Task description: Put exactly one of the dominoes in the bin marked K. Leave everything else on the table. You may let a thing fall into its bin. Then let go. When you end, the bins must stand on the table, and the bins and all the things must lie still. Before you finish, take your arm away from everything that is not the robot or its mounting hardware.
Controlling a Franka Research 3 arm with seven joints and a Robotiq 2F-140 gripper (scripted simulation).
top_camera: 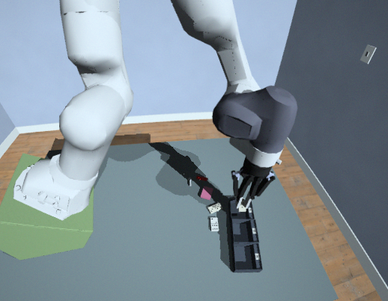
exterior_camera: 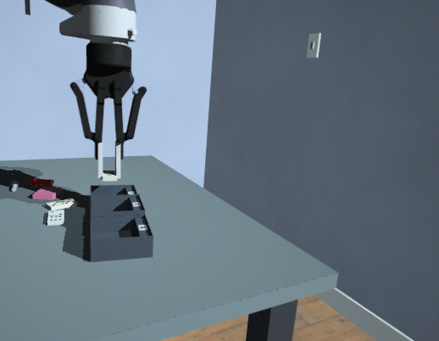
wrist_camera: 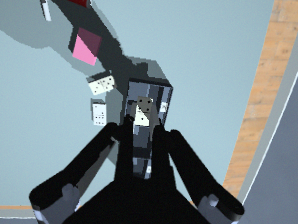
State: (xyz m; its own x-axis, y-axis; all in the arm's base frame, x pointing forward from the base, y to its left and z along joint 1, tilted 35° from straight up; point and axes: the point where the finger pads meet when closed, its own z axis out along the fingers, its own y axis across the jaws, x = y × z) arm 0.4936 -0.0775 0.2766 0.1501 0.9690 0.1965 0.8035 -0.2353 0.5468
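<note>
My gripper is now 100 mm past the flat pink piece, 110 mm to the right of it and 90 mm above it. The rest, counted from my hand: white bolt (150 mm behind, 170 mm to the left, 90 mm below); then small red thing (100 mm behind, 180 mm to the left, 90 mm below).
</note>
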